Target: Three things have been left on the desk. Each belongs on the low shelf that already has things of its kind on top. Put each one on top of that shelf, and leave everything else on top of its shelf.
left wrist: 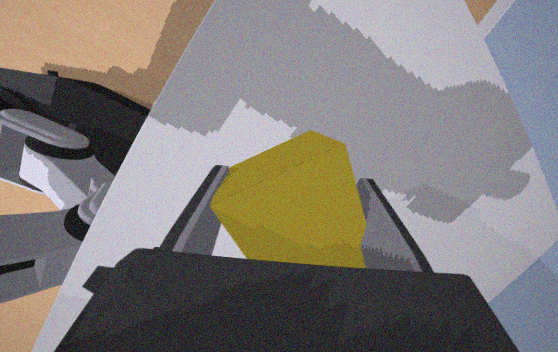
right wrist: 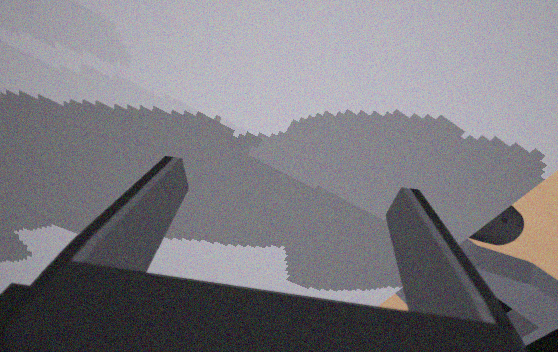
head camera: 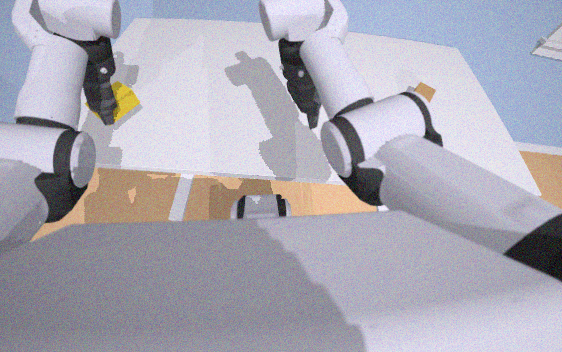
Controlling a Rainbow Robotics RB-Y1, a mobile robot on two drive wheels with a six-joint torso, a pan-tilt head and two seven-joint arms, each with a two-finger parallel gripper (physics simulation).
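Note:
A yellow block is between the fingers of my left gripper, which is shut on it over the left part of the white desk. My right gripper is open and empty over the middle of the desk; the desk and shadows show between its fingers. A small orange-brown block is on the desk's right part, beyond my right forearm, which partly hides it. A third loose thing and the low shelves do not show in these views.
My right forearm and elbow reach over the desk's right part. The desk's near edge runs in front of my body, with orange floor below. A blue wall stands behind, with part of a white window frame at the upper right.

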